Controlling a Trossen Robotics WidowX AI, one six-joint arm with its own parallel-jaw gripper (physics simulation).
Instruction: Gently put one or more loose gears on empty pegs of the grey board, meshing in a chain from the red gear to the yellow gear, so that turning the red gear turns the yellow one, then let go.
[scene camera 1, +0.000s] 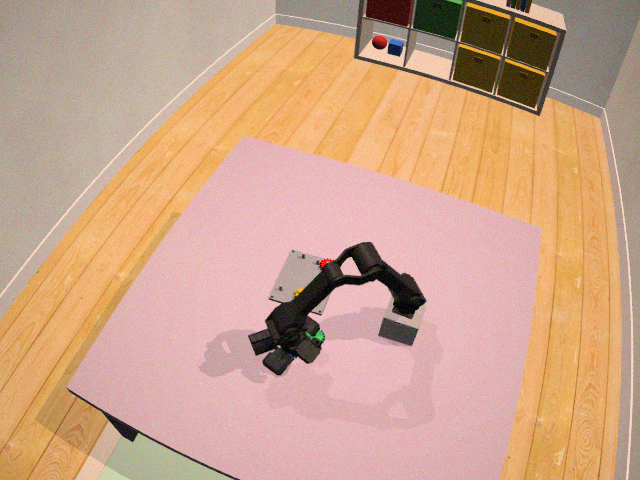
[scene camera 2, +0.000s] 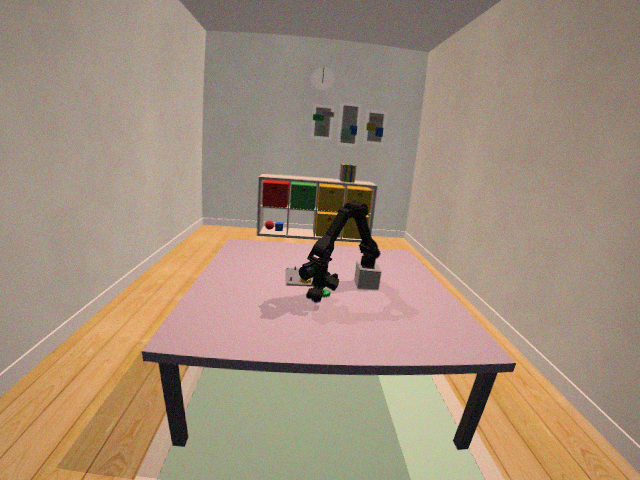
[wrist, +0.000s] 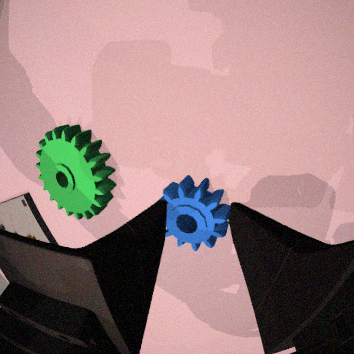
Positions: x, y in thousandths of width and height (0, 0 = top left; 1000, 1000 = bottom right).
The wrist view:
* my gripper: 561, 589
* blue gear: 547, 606, gripped by my gripper
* green gear: 208, 484, on the table
